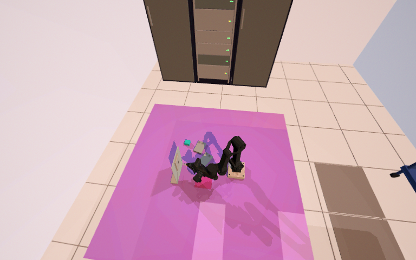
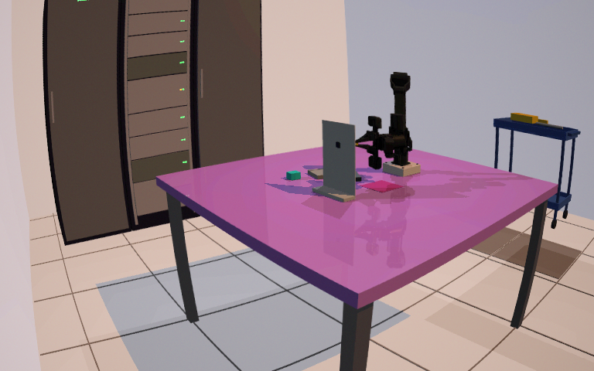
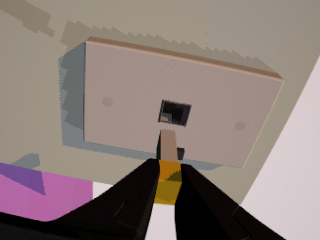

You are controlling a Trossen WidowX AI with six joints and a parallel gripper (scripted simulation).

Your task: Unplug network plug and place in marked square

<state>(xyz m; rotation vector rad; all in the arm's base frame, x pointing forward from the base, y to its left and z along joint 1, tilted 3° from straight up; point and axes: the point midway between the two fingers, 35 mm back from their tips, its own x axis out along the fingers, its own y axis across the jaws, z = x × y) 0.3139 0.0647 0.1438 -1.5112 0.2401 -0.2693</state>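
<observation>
The marked square lies 120 mm behind my gripper tip, 30 mm to the left of it and 170 mm below it. Round my gripper tip: teal cube 50 mm ahead, 280 mm to the right, 150 mm below; then upright panel 70 mm ahead, 10 mm to the right, 60 mm below; then network plug 10 mm ahead.
</observation>
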